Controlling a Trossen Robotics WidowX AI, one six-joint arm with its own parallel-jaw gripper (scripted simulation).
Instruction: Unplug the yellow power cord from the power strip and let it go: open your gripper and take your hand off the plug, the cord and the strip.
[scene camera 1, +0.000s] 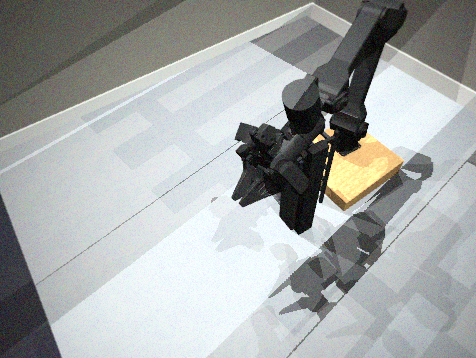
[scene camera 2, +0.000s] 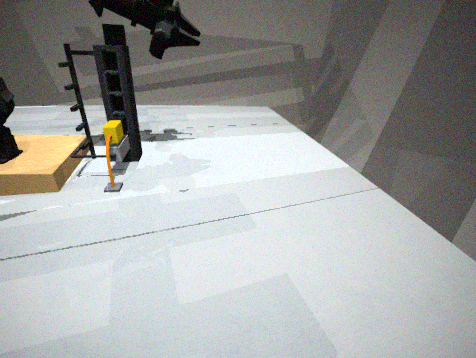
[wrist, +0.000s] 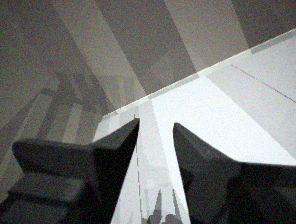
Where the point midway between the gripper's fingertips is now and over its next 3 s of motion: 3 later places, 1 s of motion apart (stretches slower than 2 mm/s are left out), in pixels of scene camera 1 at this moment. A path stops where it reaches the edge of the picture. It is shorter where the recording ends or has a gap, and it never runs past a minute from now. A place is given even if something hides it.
My gripper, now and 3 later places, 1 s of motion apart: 236, 202; 266, 157; 274, 166; 275, 169
